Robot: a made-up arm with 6 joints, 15 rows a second.
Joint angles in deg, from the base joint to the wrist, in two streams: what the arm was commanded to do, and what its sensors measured. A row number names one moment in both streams.
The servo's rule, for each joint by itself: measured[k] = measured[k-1] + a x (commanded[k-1-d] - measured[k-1]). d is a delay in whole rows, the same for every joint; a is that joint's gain. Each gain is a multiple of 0.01, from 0.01 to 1. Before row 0 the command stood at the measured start. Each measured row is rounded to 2 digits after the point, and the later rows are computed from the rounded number. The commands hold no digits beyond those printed.
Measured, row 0:
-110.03 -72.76 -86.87 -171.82 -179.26 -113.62
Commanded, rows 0 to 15:
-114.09 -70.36 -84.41 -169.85 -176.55 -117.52
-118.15 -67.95 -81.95 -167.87 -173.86 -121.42
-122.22 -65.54 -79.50 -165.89 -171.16 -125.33
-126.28 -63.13 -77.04 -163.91 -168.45 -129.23
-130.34 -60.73 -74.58 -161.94 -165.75 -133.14
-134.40 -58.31 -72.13 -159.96 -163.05 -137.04
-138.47 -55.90 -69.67 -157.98 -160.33 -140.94
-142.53 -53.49 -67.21 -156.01 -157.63 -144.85
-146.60 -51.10 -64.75 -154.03 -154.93 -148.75
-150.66 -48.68 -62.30 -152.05 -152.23 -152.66
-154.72 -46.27 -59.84 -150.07 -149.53 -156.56
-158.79 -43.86 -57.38 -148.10 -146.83 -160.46
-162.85 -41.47 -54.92 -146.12 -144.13 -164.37
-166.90 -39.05 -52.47 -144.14 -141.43 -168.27
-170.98 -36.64 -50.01 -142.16 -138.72 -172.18
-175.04 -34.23 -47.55 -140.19 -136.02 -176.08
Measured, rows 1 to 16:
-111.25 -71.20 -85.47 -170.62 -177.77 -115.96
-113.32 -69.09 -83.46 -168.94 -175.62 -119.24
-115.99 -66.78 -81.20 -167.08 -173.17 -122.89
-119.08 -64.41 -78.83 -165.15 -170.57 -126.69
-122.46 -62.02 -76.41 -163.19 -167.92 -130.56
-126.04 -59.61 -73.97 -161.22 -165.24 -134.45
-129.77 -57.20 -71.52 -159.24 -162.54 -138.34
-133.60 -54.79 -69.06 -157.27 -159.84 -142.25
-137.50 -52.39 -66.60 -155.29 -157.14 -146.15
-141.45 -49.98 -64.15 -153.31 -154.44 -150.06
-145.43 -47.57 -61.69 -151.33 -151.74 -153.96
-149.44 -45.16 -59.23 -149.36 -149.04 -157.86
-153.46 -42.76 -56.77 -147.38 -146.34 -161.77
-157.49 -40.35 -54.32 -145.40 -143.64 -165.67
-161.54 -37.94 -51.86 -143.42 -140.93 -169.58
-165.59 -35.53 -49.40 -141.45 -138.23 -173.48
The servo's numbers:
d 0
a 0.30 0.65 0.57 0.61 0.55 0.60

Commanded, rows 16 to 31:
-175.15 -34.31 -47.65 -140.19 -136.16 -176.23
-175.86 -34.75 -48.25 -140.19 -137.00 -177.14
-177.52 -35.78 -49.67 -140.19 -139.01 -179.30
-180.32 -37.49 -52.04 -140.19 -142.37 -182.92
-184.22 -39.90 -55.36 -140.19 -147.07 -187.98
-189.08 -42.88 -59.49 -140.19 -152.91 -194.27
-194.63 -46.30 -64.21 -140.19 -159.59 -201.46
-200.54 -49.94 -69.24 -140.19 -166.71 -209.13
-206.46 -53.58 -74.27 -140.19 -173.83 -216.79
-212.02 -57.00 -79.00 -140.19 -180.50 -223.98
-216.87 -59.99 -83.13 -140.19 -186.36 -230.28
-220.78 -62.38 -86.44 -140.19 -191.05 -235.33
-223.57 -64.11 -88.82 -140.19 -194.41 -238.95
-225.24 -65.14 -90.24 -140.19 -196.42 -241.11
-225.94 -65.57 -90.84 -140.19 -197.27 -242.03
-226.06 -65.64 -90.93 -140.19 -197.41 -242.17
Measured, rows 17 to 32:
-168.46 -34.74 -48.40 -140.68 -137.09 -175.13
-170.68 -34.75 -48.31 -140.38 -137.04 -176.34
-172.73 -35.42 -49.09 -140.26 -138.12 -178.12
-175.01 -36.77 -50.77 -140.22 -140.46 -181.00
-177.77 -38.80 -53.39 -140.20 -144.10 -185.19
-181.16 -41.45 -56.87 -140.19 -148.95 -190.64
-185.20 -44.60 -61.05 -140.19 -154.80 -197.13
-189.80 -48.07 -65.72 -140.19 -161.35 -204.33
-194.80 -51.65 -70.59 -140.19 -168.21 -211.81
-199.97 -55.13 -75.38 -140.19 -174.97 -219.11
-205.04 -58.29 -79.80 -140.19 -181.23 -225.81
-209.76 -60.95 -83.58 -140.19 -186.63 -231.52
-213.90 -63.00 -86.57 -140.19 -190.91 -235.98
-217.30 -64.39 -88.66 -140.19 -193.94 -239.06
-219.89 -65.16 -89.90 -140.19 -195.77 -240.84
-221.74 -65.47 -90.49 -140.19 -196.67 -241.64

